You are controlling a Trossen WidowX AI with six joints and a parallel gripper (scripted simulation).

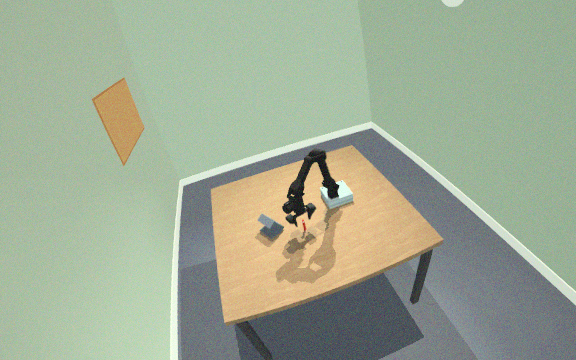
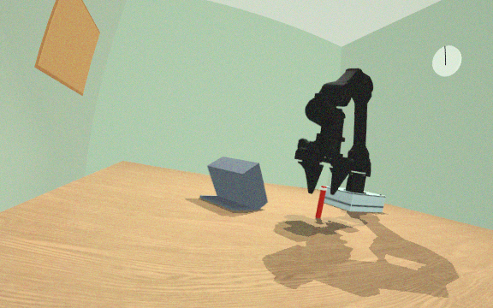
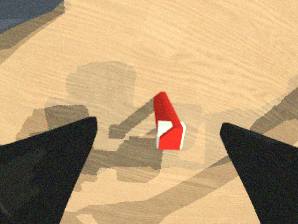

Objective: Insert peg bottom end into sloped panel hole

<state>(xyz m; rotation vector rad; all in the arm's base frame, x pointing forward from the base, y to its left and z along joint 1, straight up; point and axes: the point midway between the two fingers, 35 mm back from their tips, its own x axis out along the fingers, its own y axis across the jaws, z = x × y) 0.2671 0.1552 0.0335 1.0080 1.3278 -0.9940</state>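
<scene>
The red peg lies right at my gripper tip. From my gripper tip the other things lie so: sloped panel: 180 mm ahead, 100 mm to the right, 10 mm below.
</scene>
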